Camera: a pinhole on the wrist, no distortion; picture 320 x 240 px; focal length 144.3 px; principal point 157.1 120.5 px. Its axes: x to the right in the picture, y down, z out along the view. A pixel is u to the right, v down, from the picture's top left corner.
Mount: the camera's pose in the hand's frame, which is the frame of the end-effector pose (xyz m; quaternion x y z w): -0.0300 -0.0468 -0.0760 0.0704 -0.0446 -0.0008 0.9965
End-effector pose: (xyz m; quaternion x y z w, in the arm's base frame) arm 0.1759 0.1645 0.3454 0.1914 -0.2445 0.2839 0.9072
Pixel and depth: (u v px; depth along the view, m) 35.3 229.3 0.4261
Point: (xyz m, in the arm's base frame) -0.3819 -0.0254 0.4423
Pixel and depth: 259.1 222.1 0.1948
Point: 0.1537 0.1767 0.5264
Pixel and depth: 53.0 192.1 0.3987
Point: -0.2430 -0.0665 0.4282
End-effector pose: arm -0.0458 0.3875 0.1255 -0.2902 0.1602 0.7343 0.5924
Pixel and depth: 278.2 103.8 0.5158
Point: -0.0264 0.9765 0.2872
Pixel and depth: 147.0 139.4 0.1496
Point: -0.0096 0.4001 0.2211
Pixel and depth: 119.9 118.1 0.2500
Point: 0.0128 0.4132 0.3346
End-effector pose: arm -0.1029 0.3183 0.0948 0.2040 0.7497 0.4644 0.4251
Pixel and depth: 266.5 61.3 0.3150
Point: 0.0131 0.4618 -0.2273
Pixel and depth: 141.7 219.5 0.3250
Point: 0.1636 0.4571 0.1925
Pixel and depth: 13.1 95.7 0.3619
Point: 0.3437 0.0725 0.0980
